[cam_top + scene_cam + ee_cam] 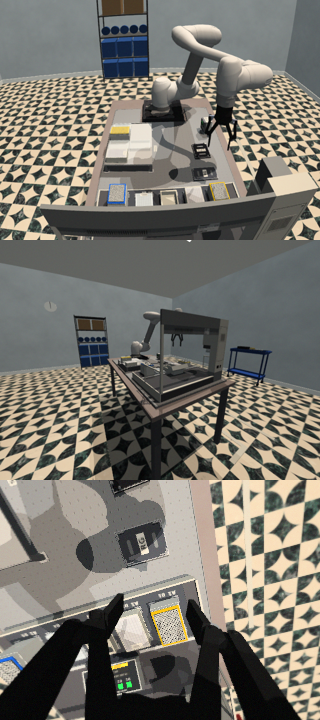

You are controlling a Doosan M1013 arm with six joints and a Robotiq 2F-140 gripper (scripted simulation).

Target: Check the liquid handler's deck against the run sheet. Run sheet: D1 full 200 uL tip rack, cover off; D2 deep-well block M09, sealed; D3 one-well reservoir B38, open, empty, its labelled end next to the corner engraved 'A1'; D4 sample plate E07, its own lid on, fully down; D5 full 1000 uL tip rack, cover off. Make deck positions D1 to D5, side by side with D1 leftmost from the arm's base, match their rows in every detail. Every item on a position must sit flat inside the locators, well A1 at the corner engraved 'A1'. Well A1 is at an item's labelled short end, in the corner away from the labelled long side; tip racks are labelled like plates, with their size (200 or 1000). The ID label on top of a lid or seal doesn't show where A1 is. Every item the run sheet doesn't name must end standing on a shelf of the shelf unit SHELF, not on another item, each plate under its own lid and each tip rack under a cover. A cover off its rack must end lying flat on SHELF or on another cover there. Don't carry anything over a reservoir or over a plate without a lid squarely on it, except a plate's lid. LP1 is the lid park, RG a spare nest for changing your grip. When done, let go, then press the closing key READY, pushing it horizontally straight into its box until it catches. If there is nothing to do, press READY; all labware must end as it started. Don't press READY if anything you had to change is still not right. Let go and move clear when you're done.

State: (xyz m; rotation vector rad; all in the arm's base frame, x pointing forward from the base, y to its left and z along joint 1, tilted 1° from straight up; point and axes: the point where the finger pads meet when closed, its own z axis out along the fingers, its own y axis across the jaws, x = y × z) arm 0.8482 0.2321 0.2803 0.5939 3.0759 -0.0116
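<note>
Now: the yellow-framed tip rack 15 cm ahead of my hand and 21 cm below it. From my hand the other things lie so: dark nest marked RG: 10 cm behind, 2 cm to the right, 30 cm below; white sealed block: 15 cm ahead, 13 cm to the right, 23 cm below; cream reservoir: 15 cm ahead, 25 cm to the right, 24 cm below.
</note>
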